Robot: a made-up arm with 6 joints. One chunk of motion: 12 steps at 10 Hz.
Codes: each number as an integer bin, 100 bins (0 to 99) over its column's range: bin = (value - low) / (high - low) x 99, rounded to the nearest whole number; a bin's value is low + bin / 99 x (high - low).
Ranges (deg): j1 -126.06..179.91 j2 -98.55..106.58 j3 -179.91..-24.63 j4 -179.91..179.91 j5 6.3..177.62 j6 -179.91..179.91
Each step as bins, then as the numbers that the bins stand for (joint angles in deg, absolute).
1 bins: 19 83 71 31 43 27
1 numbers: -67.34 73.43 -68.55 -67.24 80.71 -81.78
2 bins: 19 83 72 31 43 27
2 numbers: -67.34 73.43 -66.98 -67.24 80.71 -81.78
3 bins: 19 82 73 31 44 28
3 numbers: -67.34 71.36 -65.41 -67.24 82.44 -78.14
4 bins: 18 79 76 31 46 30
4 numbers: -70.43 65.14 -60.71 -67.24 85.90 -70.87
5 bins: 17 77 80 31 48 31
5 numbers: -73.52 61.00 -54.43 -67.24 89.36 -67.24
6 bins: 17 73 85 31 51 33
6 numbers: -73.52 52.71 -46.59 -67.24 94.56 -59.97
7 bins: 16 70 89 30 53 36
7 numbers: -76.61 46.49 -40.31 -70.87 98.02 -49.07
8 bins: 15 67 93 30 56 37
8 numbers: -79.70 40.28 -34.04 -70.87 103.21 -45.43
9 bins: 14 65 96 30 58 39
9 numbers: -82.79 36.13 -29.34 -70.87 106.67 -38.16
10 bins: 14 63 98 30 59 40
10 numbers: -82.79 31.99 -26.20 -70.87 108.40 -34.53
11 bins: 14 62 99 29 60 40
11 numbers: -82.79 29.92 -24.63 -74.51 110.13 -34.53
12 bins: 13 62 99 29 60 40
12 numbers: -85.88 29.92 -24.63 -74.51 110.13 -34.53
